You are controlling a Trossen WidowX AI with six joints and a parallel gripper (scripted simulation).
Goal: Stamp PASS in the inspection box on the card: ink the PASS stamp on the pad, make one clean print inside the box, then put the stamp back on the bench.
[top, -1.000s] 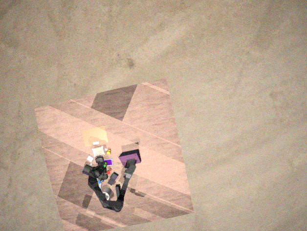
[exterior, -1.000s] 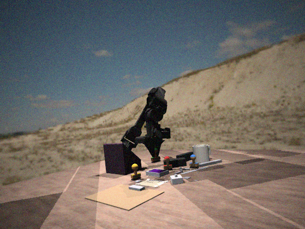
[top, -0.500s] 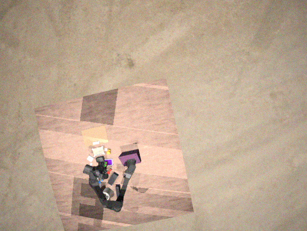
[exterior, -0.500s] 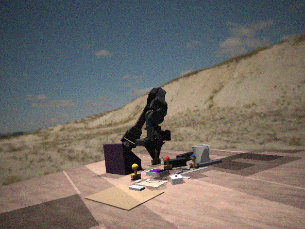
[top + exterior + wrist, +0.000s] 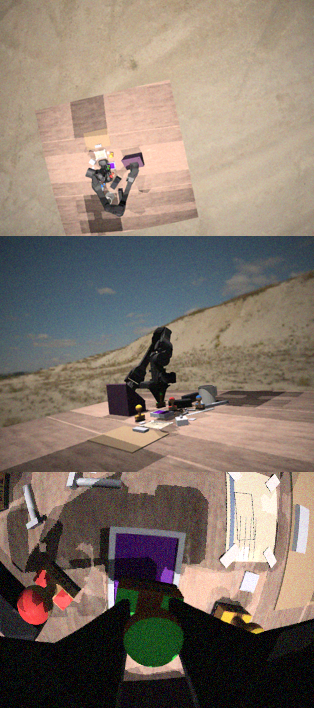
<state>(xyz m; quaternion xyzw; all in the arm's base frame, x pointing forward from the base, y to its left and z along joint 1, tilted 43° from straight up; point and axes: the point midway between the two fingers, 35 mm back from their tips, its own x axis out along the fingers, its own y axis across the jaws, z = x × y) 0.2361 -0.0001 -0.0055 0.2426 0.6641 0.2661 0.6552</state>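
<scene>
Now: gripper tip 6 cm above the purple ink pad. Also, from my gripper tip: green-knobbed PASS stamp (right at my gripper tip); yellow-knobbed stamp (9 cm to the right, 4 cm below, 4 cm behind); red stamp (8 cm to the left, 4 cm below).
</scene>
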